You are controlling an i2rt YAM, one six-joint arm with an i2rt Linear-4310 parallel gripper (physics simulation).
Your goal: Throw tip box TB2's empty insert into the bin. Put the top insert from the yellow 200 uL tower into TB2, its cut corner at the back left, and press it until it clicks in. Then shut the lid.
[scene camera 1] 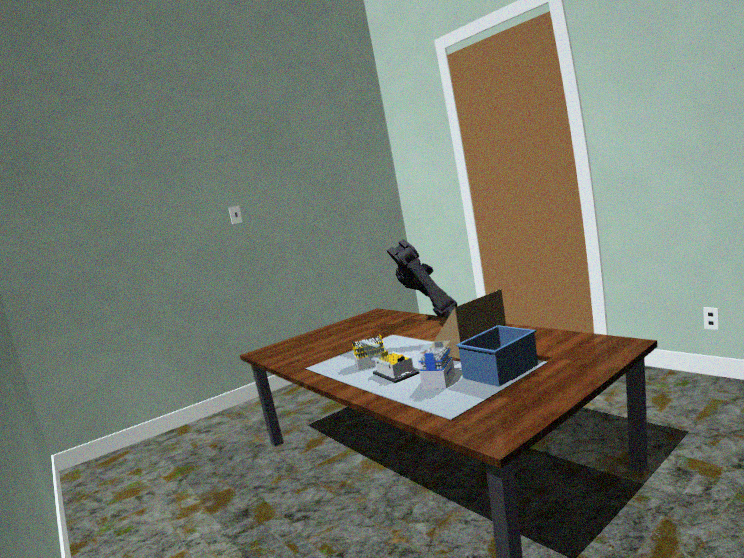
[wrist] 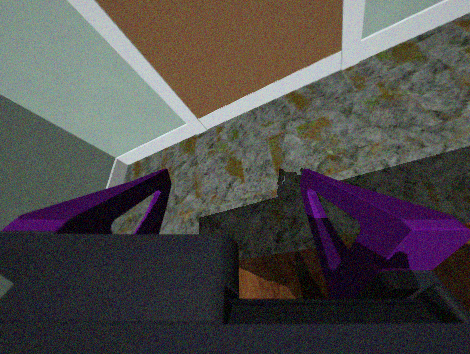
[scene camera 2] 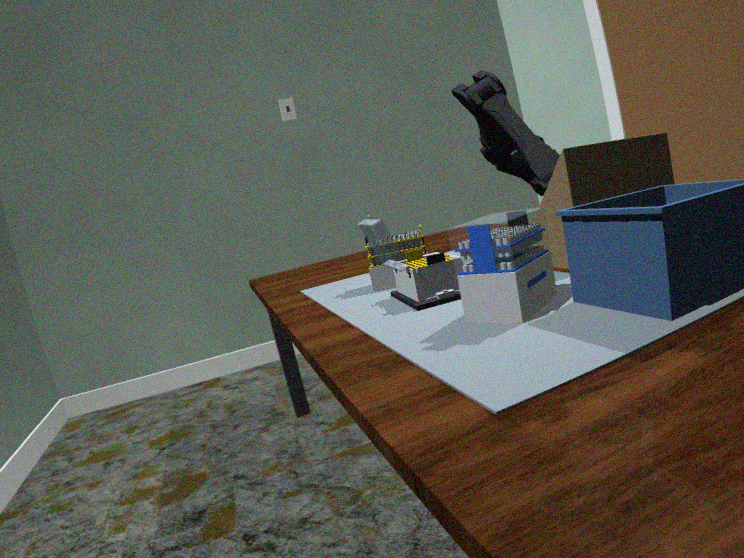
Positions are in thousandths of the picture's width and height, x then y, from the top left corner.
Labels:
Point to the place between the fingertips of my gripper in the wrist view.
At 501, 499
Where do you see a grey tip box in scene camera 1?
541, 664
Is my gripper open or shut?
Open.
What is my gripper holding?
Nothing.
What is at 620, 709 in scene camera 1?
A pale mat.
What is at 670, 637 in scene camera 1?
A blue bin.

